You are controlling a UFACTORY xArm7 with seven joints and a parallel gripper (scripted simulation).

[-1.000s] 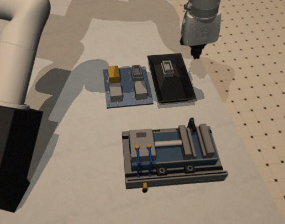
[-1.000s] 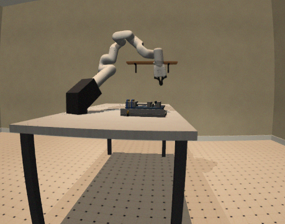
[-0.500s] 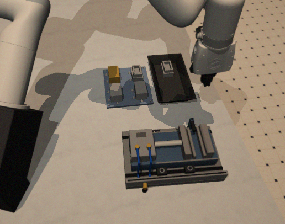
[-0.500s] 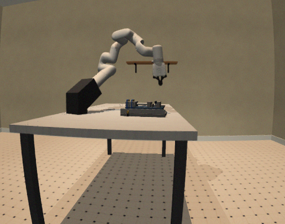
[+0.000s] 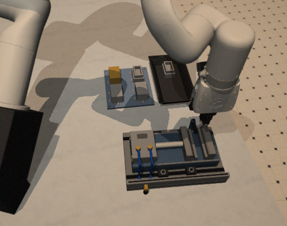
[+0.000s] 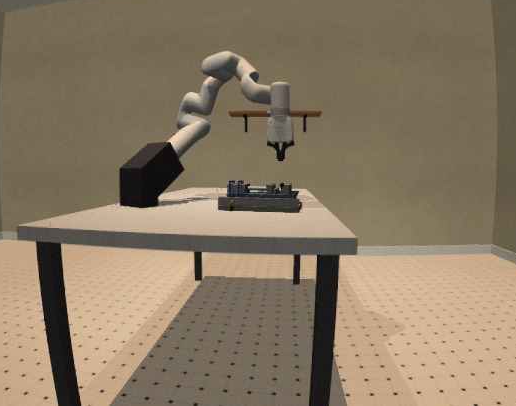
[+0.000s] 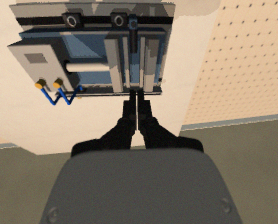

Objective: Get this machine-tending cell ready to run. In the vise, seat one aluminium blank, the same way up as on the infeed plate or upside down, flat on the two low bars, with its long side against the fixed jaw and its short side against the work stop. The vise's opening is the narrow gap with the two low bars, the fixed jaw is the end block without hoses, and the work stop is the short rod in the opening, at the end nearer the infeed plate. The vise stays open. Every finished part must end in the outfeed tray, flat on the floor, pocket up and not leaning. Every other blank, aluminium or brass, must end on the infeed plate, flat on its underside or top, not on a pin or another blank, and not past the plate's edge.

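My hand is 30 cm to the right of the brass blank, 29 cm past it and 18 cm above it. From my hand the other things lie so: hosed end block: 16 cm behind, 13 cm below, 3 cm to the right.
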